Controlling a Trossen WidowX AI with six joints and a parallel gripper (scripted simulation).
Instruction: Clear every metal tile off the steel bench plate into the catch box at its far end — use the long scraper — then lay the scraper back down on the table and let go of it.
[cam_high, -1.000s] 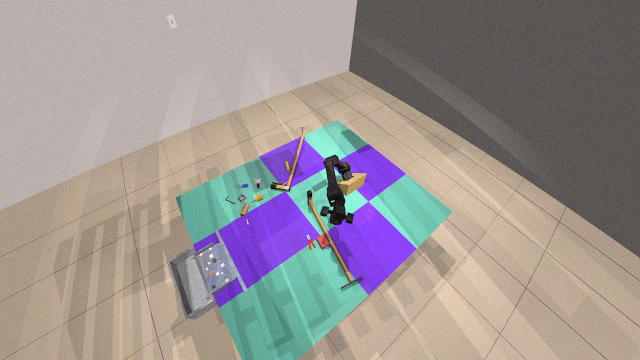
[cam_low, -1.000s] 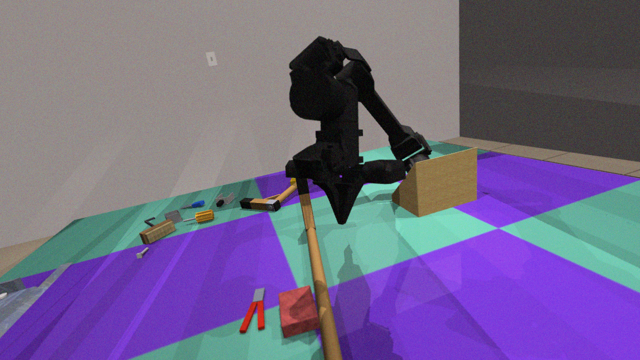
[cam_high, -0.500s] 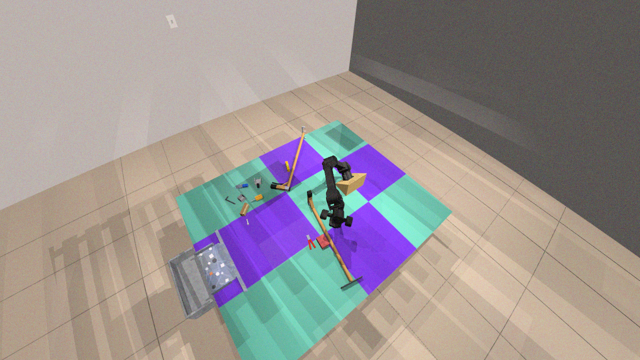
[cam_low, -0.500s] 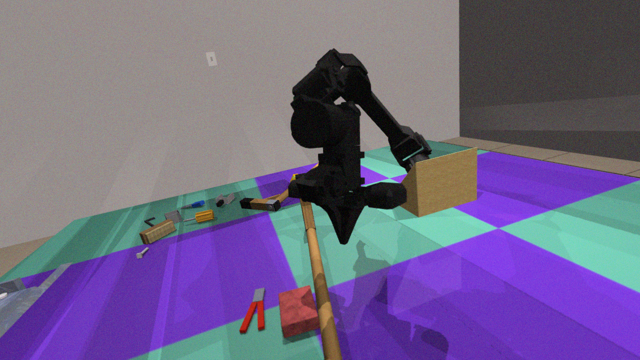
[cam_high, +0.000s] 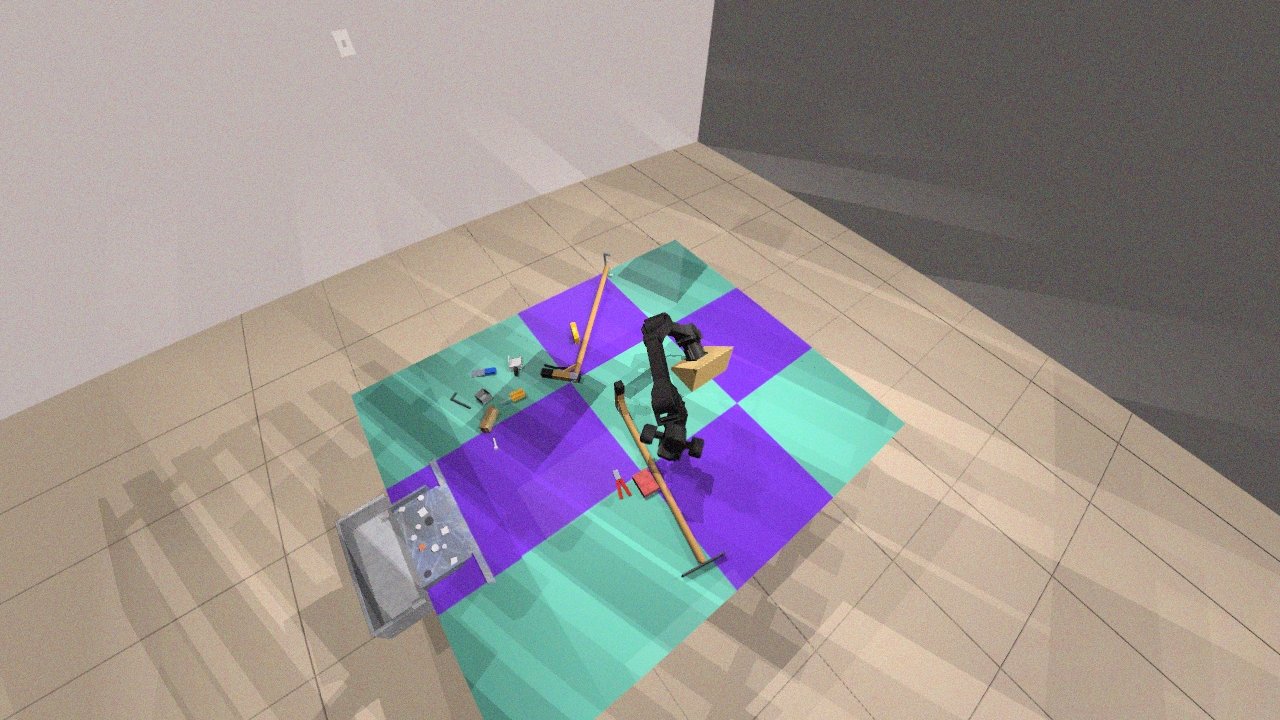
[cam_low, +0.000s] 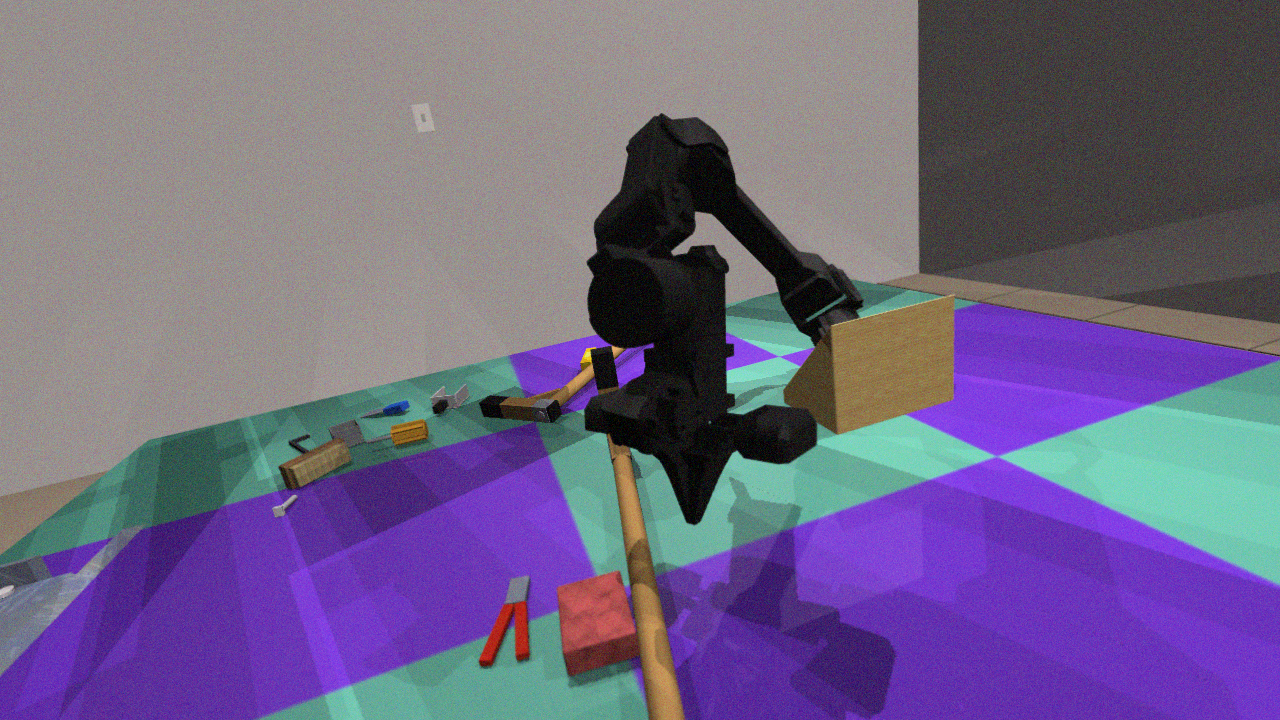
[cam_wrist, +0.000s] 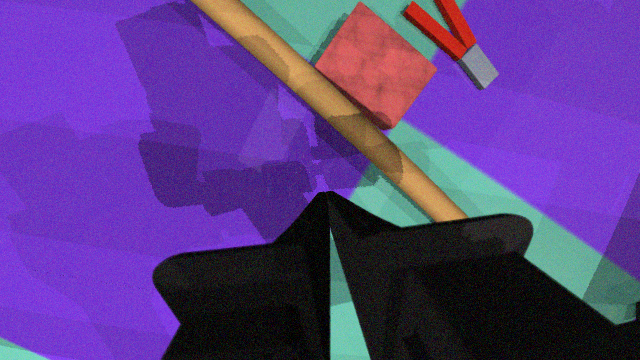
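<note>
Right now my gripper tip is 5 cm short of the long scraper and 1 cm to the right of it. The rest, counted from my gripper tip: red block (10 cm ahead, 5 cm below); wooden block (38 cm ahead, 50 cm to the right, 4 cm below); orange screwdriver (26 cm ahead, 53 cm to the right, 5 cm below).
</note>
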